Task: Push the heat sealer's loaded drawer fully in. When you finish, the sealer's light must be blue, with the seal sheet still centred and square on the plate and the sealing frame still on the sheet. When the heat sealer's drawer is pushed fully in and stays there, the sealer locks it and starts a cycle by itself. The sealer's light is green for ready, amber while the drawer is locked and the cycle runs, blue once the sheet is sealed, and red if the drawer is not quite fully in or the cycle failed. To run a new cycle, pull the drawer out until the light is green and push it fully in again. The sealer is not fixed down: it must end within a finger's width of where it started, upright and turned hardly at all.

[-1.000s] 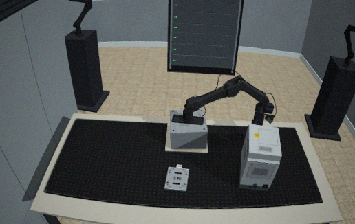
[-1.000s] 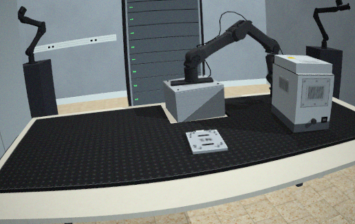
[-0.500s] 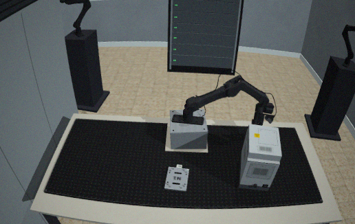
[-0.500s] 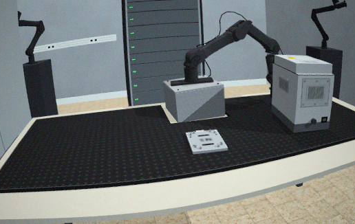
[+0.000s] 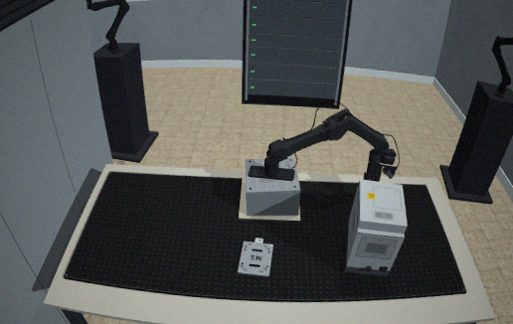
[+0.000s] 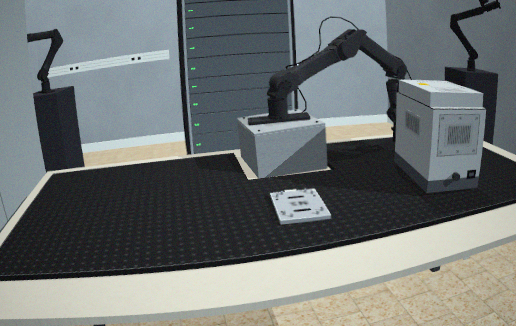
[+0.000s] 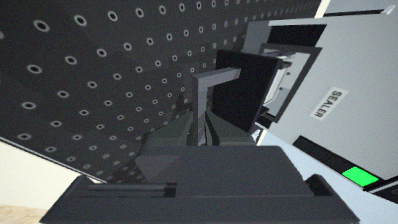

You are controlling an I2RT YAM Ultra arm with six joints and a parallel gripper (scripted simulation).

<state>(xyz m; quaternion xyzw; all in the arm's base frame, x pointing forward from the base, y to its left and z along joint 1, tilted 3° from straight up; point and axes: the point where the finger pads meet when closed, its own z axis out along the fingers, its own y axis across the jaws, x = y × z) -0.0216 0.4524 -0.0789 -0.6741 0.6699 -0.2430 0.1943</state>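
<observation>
Now: the dark drawer 11 cm ahead of my hand and 1 cm below it.
</observation>
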